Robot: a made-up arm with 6 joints. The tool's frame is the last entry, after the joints.
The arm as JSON. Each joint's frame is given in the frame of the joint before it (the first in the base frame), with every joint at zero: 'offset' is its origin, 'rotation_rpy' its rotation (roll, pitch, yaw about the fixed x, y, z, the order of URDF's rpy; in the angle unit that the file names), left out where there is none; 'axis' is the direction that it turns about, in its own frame. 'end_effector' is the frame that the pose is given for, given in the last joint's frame.
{
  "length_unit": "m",
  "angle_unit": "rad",
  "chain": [
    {
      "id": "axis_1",
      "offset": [
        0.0,
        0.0,
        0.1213
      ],
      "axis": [
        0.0,
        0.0,
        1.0
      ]
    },
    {
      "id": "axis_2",
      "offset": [
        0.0,
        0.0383,
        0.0
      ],
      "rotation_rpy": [
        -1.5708,
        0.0,
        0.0
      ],
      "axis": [
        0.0,
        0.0,
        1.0
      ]
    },
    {
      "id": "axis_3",
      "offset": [
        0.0,
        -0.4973,
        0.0
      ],
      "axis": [
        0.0,
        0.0,
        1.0
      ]
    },
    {
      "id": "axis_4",
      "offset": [
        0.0,
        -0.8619,
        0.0
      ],
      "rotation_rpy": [
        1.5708,
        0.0,
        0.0
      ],
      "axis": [
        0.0,
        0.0,
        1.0
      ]
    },
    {
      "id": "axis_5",
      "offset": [
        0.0,
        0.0,
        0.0
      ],
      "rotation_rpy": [
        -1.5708,
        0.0,
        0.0
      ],
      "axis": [
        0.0,
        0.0,
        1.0
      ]
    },
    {
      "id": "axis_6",
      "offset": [
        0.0,
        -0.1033,
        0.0
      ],
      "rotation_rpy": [
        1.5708,
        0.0,
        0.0
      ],
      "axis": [
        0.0,
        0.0,
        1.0
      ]
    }
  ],
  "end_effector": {
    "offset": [
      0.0,
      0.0,
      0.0
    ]
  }
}
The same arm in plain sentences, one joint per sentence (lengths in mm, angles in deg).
The arm has six revolute joints in a row. What follows holds with every joint at zero, and every direction is one of the base frame's.
The first joint lies 121.3 mm along +z from the base frame's origin and turns about +z.
The second joint lies 38.3 mm along +y from the first joint and turns about +y.
The third joint lies 497.3 mm along +z from the second joint and turns about +y.
The fourth joint lies 861.9 mm along +z from the third joint and turns about +z.
The fifth joint lies at the same point as the fourth joint and turns about +y.
The sixth joint lies 103.3 mm along +z from the fifth joint and turns about +z.
The tool frame, which is the frame that the pose is given for, lies at the same point as the sixth joint; its axes are parallel to the base frame's.

